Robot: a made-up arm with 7 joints. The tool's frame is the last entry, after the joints.
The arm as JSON. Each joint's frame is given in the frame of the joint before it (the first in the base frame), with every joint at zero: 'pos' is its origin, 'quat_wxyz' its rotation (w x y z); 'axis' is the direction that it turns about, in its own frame. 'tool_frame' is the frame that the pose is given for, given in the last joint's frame.
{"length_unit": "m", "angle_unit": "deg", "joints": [
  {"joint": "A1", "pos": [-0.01, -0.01, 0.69], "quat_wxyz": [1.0, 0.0, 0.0, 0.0], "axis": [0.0, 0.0, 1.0]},
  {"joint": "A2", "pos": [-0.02, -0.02, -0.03], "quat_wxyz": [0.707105, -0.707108, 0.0, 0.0], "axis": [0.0, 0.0, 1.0]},
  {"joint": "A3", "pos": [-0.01, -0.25, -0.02], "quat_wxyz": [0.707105, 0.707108, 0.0, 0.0], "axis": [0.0, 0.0, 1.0]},
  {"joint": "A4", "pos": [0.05, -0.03, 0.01], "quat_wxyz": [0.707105, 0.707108, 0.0, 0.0], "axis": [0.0, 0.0, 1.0]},
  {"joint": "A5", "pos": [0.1, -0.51, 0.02], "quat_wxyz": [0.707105, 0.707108, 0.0, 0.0], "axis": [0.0, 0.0, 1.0]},
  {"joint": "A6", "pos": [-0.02, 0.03, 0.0], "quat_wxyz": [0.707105, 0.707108, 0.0, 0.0], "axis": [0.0, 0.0, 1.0]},
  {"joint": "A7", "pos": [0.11, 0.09, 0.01], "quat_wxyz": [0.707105, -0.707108, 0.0, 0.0], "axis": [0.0, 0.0, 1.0]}
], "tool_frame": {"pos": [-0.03, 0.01, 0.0], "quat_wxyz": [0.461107, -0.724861, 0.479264, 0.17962]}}
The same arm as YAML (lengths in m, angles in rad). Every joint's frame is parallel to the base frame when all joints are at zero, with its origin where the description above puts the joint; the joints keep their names.
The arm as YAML. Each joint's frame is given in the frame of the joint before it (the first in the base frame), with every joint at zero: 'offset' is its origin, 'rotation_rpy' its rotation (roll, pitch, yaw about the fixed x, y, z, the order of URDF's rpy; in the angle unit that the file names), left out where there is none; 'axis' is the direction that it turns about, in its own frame. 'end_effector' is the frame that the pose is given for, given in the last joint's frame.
length_unit: m
angle_unit: rad
chain:
  - id: A1
    offset: [-0.01, -0.01, 0.69]
    axis: [0.0, 0.0, 1.0]
  - id: A2
    offset: [-0.02, -0.02, -0.03]
    axis: [0.0, 1.0, 0.0]
  - id: A3
    offset: [-0.01, -0.02, 0.25]
    axis: [0.0, 0.0, 1.0]
  - id: A4
    offset: [0.05, -0.03, 0.01]
    axis: [0.0, -1.0, 0.0]
  - id: A5
    offset: [0.1, -0.02, -0.51]
    axis: [0.0, 0.0, -1.0]
  - id: A6
    offset: [-0.02, -0.03, 0.0]
    axis: [0.0, 1.0, 0.0]
  - id: A7
    offset: [0.11, 0.01, -0.09]
    axis: [0.0, 0.0, -1.0]
end_effector:
  offset: [-0.03, -0.01, 0.0]
  rotation_rpy: [0.7716, -0.7787, 0.8381]

